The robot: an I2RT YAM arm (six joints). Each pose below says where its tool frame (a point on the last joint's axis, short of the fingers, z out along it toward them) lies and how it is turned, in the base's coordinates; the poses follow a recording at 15 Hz.
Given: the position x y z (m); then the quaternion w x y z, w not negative.
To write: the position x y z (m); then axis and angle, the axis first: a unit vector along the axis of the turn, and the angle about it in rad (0 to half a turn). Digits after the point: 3 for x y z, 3 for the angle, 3 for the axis.
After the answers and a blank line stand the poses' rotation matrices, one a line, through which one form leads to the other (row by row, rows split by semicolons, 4 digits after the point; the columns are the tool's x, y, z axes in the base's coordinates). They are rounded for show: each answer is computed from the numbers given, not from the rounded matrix.
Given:
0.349 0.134 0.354 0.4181 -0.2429 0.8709 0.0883
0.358 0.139 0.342 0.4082 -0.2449 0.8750 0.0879
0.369 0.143 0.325 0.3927 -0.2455 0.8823 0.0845
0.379 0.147 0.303 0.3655 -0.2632 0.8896 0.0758
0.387 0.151 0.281 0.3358 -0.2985 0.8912 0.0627
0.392 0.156 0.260 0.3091 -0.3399 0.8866 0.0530
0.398 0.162 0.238 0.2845 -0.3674 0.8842 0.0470
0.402 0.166 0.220 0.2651 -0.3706 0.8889 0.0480
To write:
0.349 0.134 0.354 -0.267 0.959 0.097 2.279
0.358 0.139 0.342 -0.268 0.959 0.096 2.301
0.369 0.143 0.325 -0.267 0.959 0.092 2.334
0.379 0.147 0.303 -0.283 0.956 0.081 2.393
0.387 0.151 0.281 -0.317 0.946 0.067 2.457
0.392 0.156 0.260 -0.357 0.932 0.056 2.513
0.398 0.162 0.238 -0.383 0.922 0.049 2.565
0.402 0.166 0.220 -0.384 0.922 0.050 2.605

-0.5324 -0.4969 0.6853; -0.3492 0.8664 0.3569; -0.7711 -0.0493 -0.6348
-0.5468 -0.5004 0.6713; -0.3568 0.8646 0.3538; -0.7574 -0.0461 -0.6513
-0.5711 -0.4995 0.6514; -0.3668 0.8652 0.3419; -0.7344 -0.0437 -0.6773
-0.5943 -0.5237 0.6104; -0.4129 0.8500 0.3273; -0.6902 -0.0575 -0.7213
-0.5963 -0.5741 0.5611; -0.4899 0.8139 0.3122; -0.6359 -0.0887 -0.7666
-0.5778 -0.6355 0.5121; -0.5700 0.7633 0.3041; -0.5842 -0.1162 -0.8033
-0.5681 -0.6765 0.4686; -0.6230 0.7256 0.2922; -0.5377 -0.1259 -0.8337
-0.5848 -0.6843 0.4357; -0.6334 0.7207 0.2818; -0.5068 -0.1111 -0.8548

